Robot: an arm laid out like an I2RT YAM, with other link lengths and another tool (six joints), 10 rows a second.
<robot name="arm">
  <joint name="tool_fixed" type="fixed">
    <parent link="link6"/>
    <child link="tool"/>
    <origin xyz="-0.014 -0.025 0.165" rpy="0.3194 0 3.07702"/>
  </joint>
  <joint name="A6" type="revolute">
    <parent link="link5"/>
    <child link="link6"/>
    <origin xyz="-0.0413 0 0.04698" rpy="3.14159 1.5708 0"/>
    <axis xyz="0 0 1"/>
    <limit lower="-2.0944" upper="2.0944"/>
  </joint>
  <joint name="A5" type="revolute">
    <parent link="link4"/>
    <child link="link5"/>
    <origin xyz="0.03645 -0.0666 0.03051" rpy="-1.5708 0 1.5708"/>
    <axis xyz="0 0 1"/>
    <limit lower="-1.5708" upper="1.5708"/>
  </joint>
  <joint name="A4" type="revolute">
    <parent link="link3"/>
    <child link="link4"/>
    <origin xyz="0.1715 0.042 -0.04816" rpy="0 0 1.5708"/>
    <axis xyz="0 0 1"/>
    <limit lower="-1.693" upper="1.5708"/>
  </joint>
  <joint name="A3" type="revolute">
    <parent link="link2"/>
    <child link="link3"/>
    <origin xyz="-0.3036 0 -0.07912" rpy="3.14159 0 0"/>
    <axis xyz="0 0 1"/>
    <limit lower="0" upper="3.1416"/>
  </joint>
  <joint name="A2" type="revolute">
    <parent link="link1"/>
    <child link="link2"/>
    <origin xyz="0.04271 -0.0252 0.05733" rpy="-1.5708 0 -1.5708"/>
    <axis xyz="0 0 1"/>
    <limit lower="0" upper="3.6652"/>
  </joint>
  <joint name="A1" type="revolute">
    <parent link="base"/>
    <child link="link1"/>
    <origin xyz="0 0 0.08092" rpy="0 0 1.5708"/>
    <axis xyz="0 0 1"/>
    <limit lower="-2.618" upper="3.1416"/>
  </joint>
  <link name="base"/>
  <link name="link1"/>
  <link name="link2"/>
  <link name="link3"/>
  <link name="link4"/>
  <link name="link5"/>
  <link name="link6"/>
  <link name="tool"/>
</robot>
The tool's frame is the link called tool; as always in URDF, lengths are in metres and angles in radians.
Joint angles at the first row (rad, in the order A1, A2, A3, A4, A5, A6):
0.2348 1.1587 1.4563 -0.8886 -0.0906 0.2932
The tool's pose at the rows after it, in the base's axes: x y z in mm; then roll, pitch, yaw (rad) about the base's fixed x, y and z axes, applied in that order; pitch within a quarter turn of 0, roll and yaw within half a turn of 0:
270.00 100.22 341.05 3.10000 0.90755 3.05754
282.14 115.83 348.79 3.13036 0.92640 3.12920
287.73 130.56 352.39 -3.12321 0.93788 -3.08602
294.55 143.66 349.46 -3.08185 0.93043 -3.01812
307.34 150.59 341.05 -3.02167 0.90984 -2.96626
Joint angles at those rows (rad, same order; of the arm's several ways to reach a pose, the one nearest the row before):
0.2692 1.2263 1.5017 -0.8913 -0.0765 0.2798
0.3188 1.2816 1.5643 -0.8883 -0.0612 0.2615
0.3683 1.3171 1.6024 -0.8864 -0.0452 0.2478
0.4095 1.3609 1.6322 -0.8871 -0.0276 0.2340
0.4339 1.4178 1.6604 -0.8883 0.0063 0.2222

